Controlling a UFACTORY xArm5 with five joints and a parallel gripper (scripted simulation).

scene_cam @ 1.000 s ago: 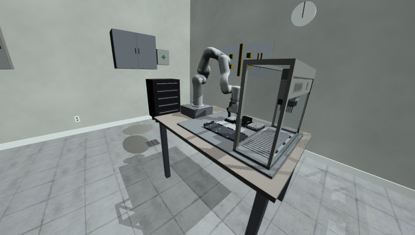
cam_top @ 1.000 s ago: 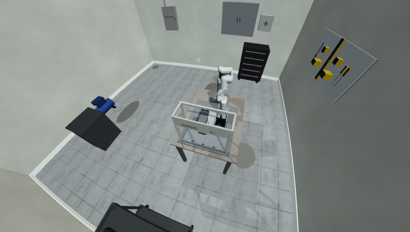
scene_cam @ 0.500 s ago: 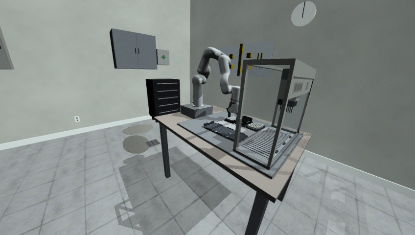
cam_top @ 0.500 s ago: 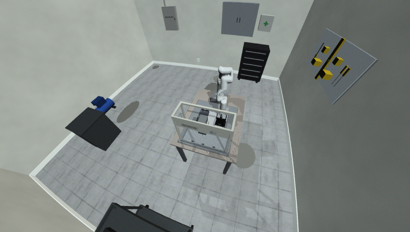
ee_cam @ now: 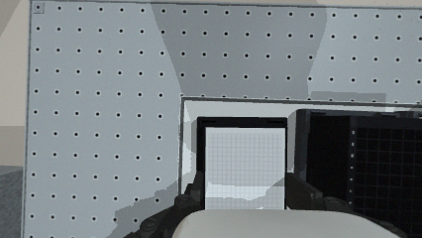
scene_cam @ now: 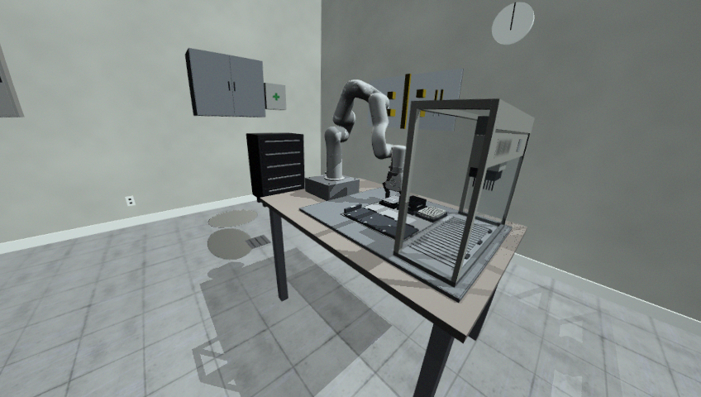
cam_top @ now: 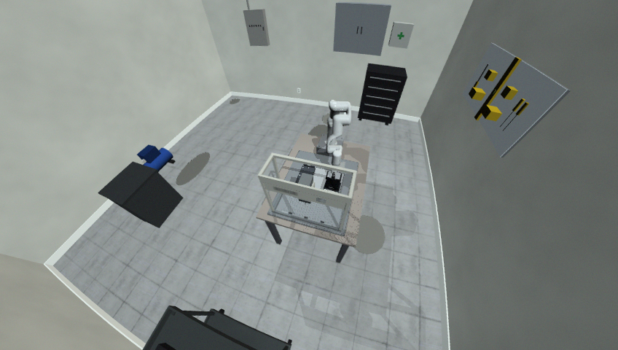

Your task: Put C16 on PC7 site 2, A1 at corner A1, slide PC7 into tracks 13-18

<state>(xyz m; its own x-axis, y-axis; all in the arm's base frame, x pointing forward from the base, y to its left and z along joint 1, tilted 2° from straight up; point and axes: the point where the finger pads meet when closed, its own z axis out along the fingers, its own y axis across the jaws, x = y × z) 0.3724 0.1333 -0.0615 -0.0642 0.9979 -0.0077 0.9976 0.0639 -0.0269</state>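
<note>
Now: the nest S1 20 mm below my hand. Round my hand: post: 330 mm ahead, 390 mm to the right, 220 mm above; carrier PC7: 120 mm ahead, 250 mm to the right, 10 mm below; white 96-well plate: 220 mm ahead, 20 mm to the left, 10 mm below.
</note>
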